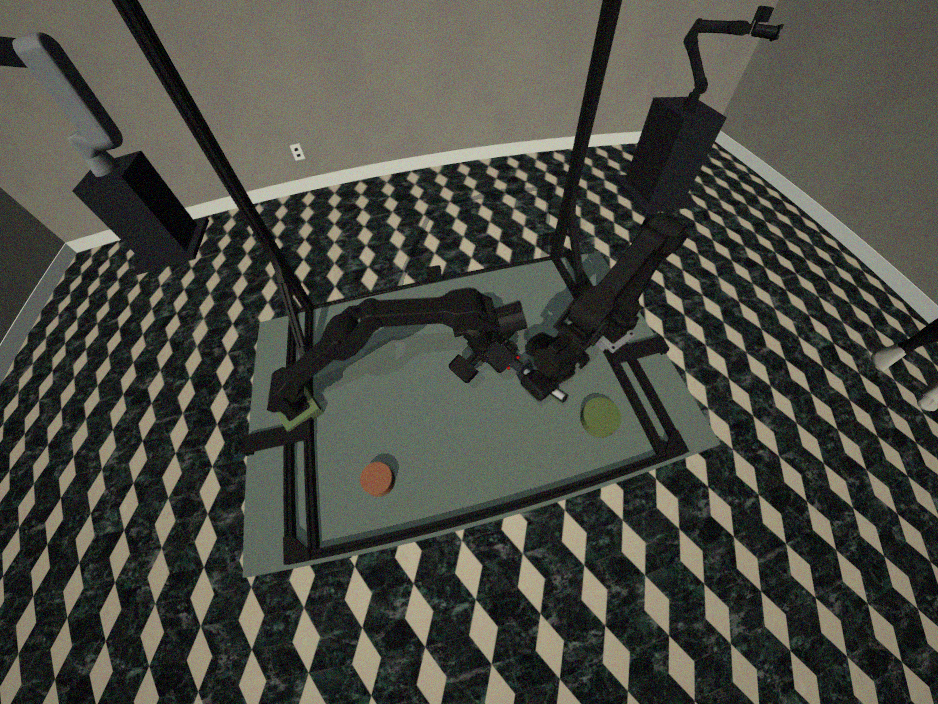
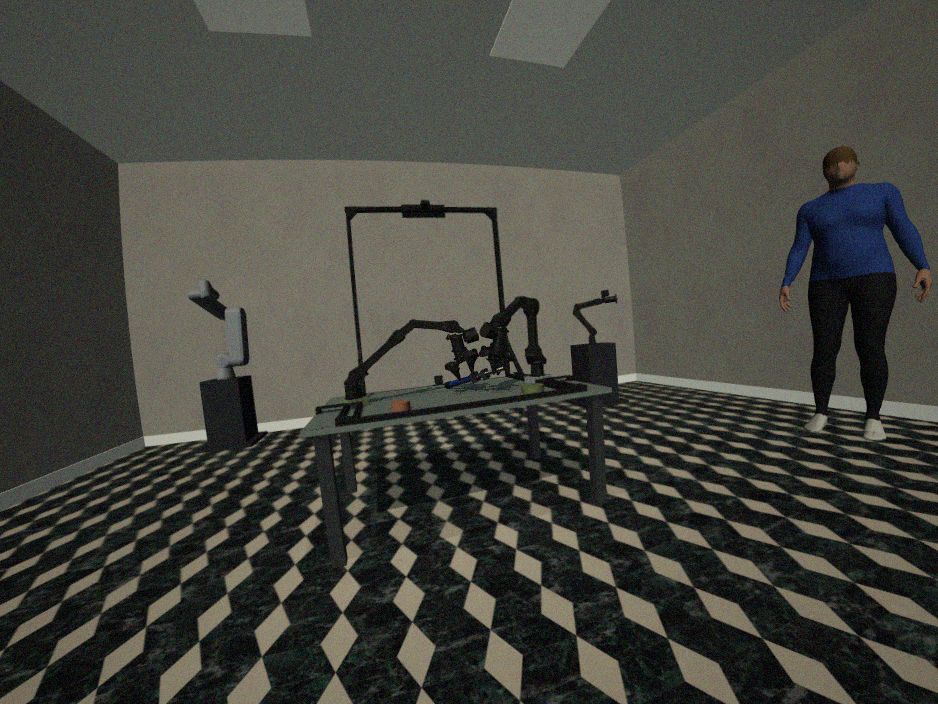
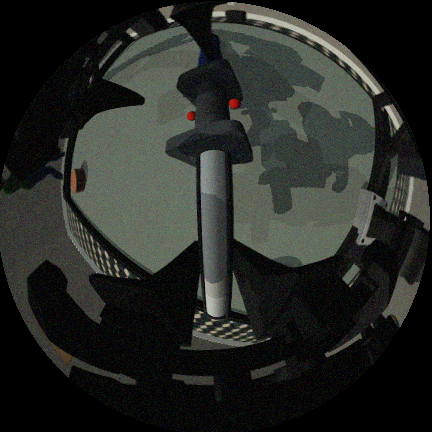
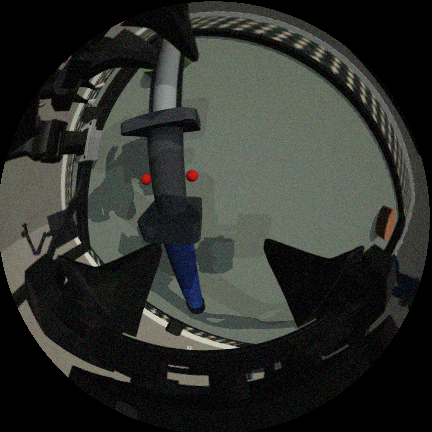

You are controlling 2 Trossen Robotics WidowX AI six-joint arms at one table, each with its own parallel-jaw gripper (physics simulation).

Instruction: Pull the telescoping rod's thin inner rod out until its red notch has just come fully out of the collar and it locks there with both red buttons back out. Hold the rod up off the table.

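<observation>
The telescoping rod's pale grey outer tube (image 1: pixel 559 394) (image 3: pixel 215 215) (image 4: pixel 166 90) is clamped in my left gripper (image 3: pixel 213 244), which is shut on it and holds the rod over the table. The dark collar (image 3: pixel 212 107) (image 4: pixel 167 165) has a flange at each end. Both red buttons (image 3: pixel 234 103) (image 4: pixel 192 175) stick out at its sides. The blue inner rod (image 2: pixel 459 382) (image 3: pixel 209 56) (image 4: pixel 186 267) comes out of the collar's far end; no red notch shows on it. My right gripper (image 4: pixel 212 246) is open and empty; the blue rod lies beside one finger's tip, not centred between the fingers.
An orange disc (image 1: pixel 376 478) (image 2: pixel 400 406) (image 3: pixel 77 180) (image 4: pixel 386 222) and a green disc (image 1: pixel 600 416) (image 2: pixel 531 388) lie on the table. A black rail (image 1: pixel 484 506) runs along the table's near edge. Dark uprights rise behind the arms. The two arms' wrists are close together.
</observation>
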